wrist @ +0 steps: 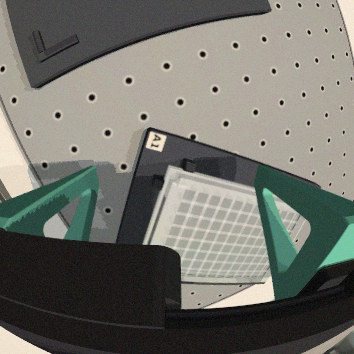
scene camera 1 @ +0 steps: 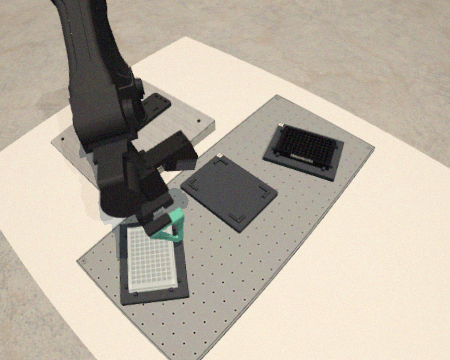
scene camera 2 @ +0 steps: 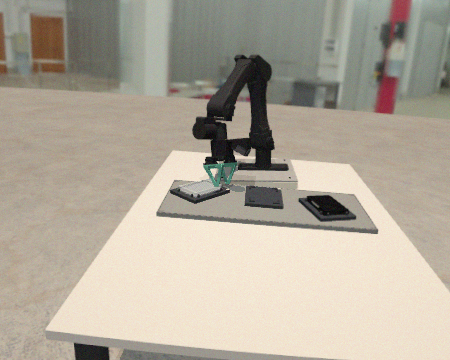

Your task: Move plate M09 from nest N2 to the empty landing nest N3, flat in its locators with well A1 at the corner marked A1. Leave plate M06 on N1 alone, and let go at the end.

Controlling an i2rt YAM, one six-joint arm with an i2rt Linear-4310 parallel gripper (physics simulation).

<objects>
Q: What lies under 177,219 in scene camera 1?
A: The gripper.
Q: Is the gripper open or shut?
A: Open.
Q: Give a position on a clear well plate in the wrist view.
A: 213,223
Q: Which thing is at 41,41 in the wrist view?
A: A dark nest.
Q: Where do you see a clear well plate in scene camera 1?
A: At 151,262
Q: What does the gripper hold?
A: Nothing.
</objects>
